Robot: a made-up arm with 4 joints.
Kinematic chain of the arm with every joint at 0, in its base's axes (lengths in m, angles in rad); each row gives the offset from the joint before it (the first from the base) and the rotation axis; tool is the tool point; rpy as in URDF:
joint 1: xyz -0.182 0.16 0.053 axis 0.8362 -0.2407 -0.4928
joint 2: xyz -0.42 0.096 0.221 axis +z
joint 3: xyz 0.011 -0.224 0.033 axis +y
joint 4: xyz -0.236 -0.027 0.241 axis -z
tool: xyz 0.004 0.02 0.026 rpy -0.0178 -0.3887 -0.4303
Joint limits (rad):
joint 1: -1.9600..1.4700
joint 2: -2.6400..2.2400
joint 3: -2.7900..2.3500
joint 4: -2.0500..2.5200
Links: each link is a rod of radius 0.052 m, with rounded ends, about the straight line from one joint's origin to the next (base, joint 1, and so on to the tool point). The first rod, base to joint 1, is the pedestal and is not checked.
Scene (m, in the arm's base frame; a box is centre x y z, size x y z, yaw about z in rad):
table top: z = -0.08
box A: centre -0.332 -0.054 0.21 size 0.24 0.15 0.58 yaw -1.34
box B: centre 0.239 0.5 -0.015 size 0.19 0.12 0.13 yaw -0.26
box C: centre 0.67 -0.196 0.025 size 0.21 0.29 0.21 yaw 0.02
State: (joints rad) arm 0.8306 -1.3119 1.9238 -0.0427
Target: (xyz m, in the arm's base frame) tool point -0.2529 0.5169 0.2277
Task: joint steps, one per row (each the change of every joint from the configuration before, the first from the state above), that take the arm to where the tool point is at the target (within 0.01 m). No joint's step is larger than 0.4 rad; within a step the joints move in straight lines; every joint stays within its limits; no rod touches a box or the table.
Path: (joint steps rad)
1: -0.1795 0.0458 -0.1942 -0.3824
2: -0.1795 0.0457 -0.1943 -0.3824
3: -0.1795 0.0458 -0.1942 -0.3824
4: -0.1794 0.0458 -0.1942 -0.3825
5: -0.1795 0.0457 -0.1942 -0.3824
6: -0.2983 0.3799 0.1356 0.2835
7: -0.2983 0.3799 0.1356 0.2835
8: -0.2983 0.3798 0.1356 0.2836
9: -0.2984 0.3799 0.1356 0.2835
10: 0.3015 0.2235 0.2859 0.3251
11: 0.3014 0.2234 0.2860 0.3252

